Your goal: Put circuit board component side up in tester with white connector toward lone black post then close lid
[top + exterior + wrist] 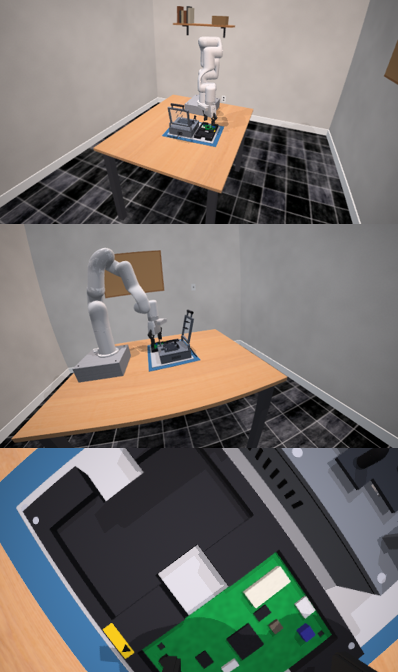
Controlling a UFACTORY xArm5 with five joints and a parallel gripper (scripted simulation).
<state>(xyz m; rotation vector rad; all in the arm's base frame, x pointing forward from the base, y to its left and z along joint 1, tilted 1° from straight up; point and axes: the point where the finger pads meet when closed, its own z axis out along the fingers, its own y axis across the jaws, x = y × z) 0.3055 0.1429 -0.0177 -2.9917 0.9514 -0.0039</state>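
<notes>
Right now the green circuit board is 1 cm ahead of my hand and 4 cm below it. Also, from my hand: clear-windowed lid (20 cm ahead, 16 cm to the right, 12 cm above); tester (11 cm ahead, 13 cm to the right, 5 cm above).
</notes>
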